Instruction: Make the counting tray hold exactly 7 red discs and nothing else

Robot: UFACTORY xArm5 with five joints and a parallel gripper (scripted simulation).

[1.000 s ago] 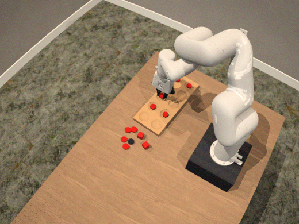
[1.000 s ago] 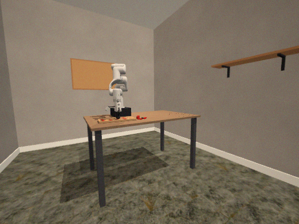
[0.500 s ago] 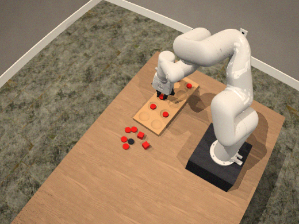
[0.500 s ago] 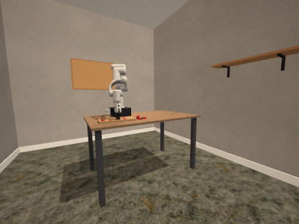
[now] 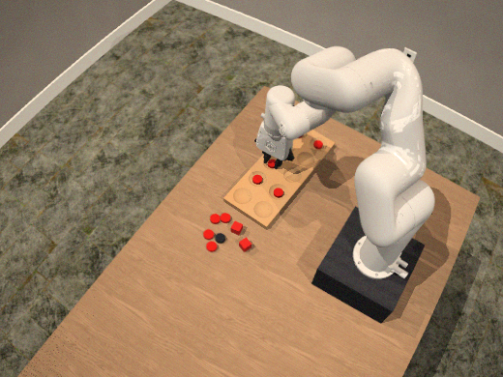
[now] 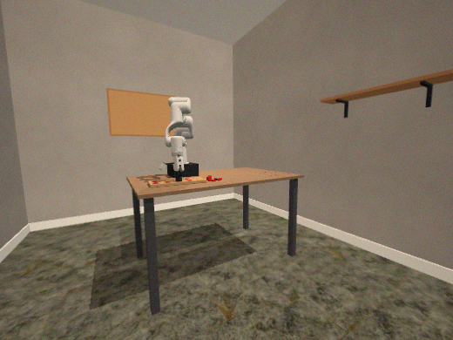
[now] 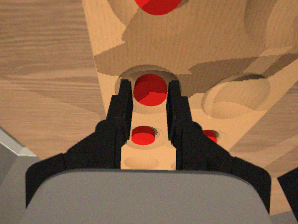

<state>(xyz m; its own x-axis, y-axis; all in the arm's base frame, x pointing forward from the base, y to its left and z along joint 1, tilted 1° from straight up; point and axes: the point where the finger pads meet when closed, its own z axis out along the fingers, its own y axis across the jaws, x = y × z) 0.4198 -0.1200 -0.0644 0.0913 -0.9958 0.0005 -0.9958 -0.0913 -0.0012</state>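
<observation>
Right now my hand is 4 cm past the wooden counting tray and 3 cm above it. From my hand the other things lie so: black disc 29 cm to the left, 4 cm behind, 3 cm below.
</observation>
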